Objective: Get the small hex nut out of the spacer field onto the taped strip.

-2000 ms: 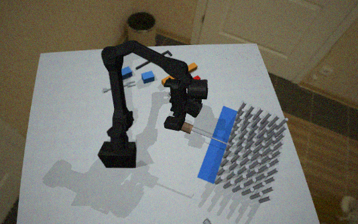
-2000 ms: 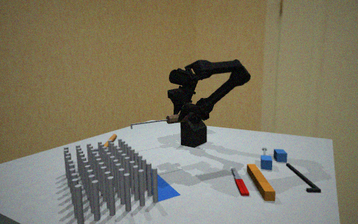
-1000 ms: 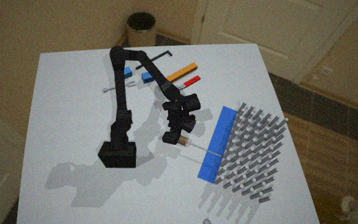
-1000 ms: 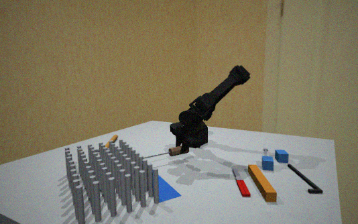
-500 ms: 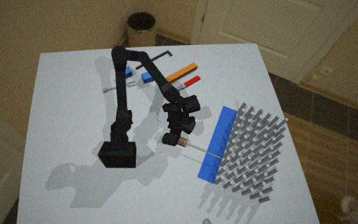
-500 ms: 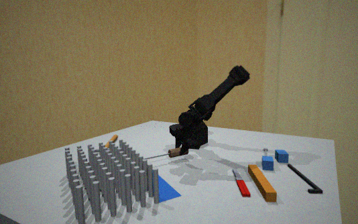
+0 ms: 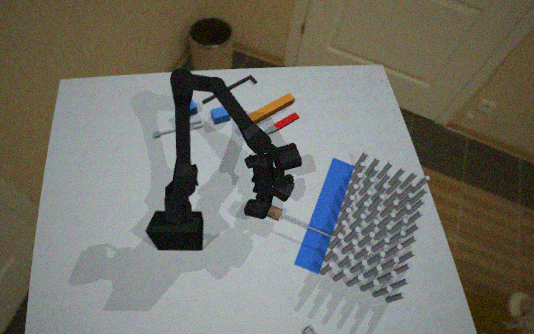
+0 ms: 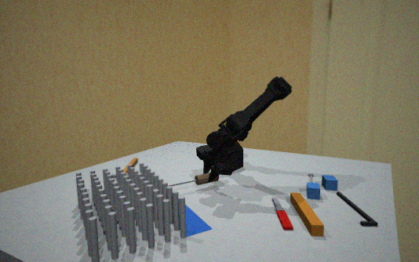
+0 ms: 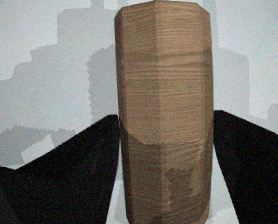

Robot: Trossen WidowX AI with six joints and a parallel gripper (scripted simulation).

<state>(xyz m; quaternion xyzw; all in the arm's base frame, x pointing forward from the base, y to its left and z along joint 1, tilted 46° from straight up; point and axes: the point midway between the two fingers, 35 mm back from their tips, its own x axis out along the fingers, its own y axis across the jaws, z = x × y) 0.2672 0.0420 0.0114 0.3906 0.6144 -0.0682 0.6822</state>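
Now: the blue taped strip 200 mm ahead of my gripper tip, 20 mm to the right of it and 40 mm below it. From my gripper tip the other things lie so: red-handled tool: 90 mm ahead, 310 mm to the left, 30 mm below; grey wrench: 250 mm behind, 350 mm to the left, 30 mm below; orange bar: 80 mm ahead, 380 mm to the left, 20 mm below.
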